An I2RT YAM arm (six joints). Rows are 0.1 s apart.
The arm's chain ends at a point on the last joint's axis. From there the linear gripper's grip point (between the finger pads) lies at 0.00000 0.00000 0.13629 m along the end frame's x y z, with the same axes.
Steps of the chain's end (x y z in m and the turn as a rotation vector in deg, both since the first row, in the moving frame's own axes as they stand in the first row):
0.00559 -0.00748 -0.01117 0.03 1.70 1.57
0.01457 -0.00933 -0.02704 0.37 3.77 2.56
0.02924 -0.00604 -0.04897 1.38 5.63 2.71
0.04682 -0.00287 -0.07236 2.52 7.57 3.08
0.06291 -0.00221 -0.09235 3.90 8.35 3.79
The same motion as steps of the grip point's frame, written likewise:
0.00963 -0.00750 -0.01123 0.03 1.70 1.57
0.02355 -0.01001 -0.02734 0.37 3.77 2.56
0.04268 -0.00900 -0.04967 1.38 5.63 2.71
0.06492 -0.00836 -0.07368 2.52 7.57 3.08
0.08298 -0.01079 -0.09411 3.90 8.35 3.79

